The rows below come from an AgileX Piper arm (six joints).
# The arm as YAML. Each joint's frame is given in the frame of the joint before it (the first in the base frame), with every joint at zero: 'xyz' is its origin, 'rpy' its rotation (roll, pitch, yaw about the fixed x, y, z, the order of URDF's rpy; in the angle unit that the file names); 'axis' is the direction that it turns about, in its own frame. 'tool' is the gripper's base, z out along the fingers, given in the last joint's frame.
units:
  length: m
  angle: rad
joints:
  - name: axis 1
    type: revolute
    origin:
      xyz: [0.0, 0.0, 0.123]
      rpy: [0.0, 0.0, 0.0]
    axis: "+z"
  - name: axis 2
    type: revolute
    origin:
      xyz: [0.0, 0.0, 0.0]
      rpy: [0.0, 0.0, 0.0]
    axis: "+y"
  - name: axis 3
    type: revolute
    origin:
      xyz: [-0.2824, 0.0, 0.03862]
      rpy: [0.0, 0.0, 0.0]
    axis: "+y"
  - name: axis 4
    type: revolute
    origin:
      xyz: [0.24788, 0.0, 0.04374]
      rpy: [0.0, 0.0, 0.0]
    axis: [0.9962, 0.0, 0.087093]
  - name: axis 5
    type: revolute
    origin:
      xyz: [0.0, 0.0, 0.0]
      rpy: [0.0, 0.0, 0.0]
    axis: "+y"
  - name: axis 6
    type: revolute
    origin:
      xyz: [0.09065, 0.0, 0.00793]
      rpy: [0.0, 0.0, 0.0]
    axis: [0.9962, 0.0, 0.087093]
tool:
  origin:
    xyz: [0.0, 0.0, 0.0]
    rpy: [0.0, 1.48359, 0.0]
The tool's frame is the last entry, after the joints.
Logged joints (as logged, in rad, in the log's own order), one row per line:
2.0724 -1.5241 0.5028 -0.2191 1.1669 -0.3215
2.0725 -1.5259 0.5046 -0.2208 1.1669 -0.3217
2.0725 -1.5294 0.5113 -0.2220 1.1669 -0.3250
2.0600 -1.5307 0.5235 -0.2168 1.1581 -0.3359
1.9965 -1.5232 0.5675 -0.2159 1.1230 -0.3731
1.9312 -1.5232 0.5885 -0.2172 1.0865 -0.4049
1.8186 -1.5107 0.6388 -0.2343 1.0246 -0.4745
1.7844 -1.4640 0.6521 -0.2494 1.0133 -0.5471
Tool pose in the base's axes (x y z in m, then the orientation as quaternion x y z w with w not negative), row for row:
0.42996 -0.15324 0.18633 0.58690 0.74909 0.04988 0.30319
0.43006 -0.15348 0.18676 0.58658 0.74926 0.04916 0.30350
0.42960 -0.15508 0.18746 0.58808 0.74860 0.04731 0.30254
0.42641 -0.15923 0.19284 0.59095 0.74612 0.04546 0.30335
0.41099 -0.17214 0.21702 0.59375 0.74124 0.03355 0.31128
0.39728 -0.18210 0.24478 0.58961 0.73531 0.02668 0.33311
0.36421 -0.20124 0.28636 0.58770 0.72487 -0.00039 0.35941
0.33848 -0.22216 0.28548 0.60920 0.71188 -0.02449 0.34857
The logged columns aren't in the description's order. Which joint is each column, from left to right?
Columns, left to right: axis 2, axis 3, axis 5, axis 4, axis 6, axis 1.
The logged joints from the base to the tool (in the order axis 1, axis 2, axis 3, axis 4, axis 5, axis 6), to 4 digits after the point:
-0.3215 2.0724 -1.5241 -0.2191 0.5028 1.1669
-0.3217 2.0725 -1.5259 -0.2208 0.5046 1.1669
-0.3250 2.0725 -1.5294 -0.2220 0.5113 1.1669
-0.3359 2.0600 -1.5307 -0.2168 0.5235 1.1581
-0.3731 1.9965 -1.5232 -0.2159 0.5675 1.1230
-0.4049 1.9312 -1.5232 -0.2172 0.5885 1.0865
-0.4745 1.8186 -1.5107 -0.2343 0.6388 1.0246
-0.5471 1.7844 -1.4640 -0.2494 0.6521 1.0133

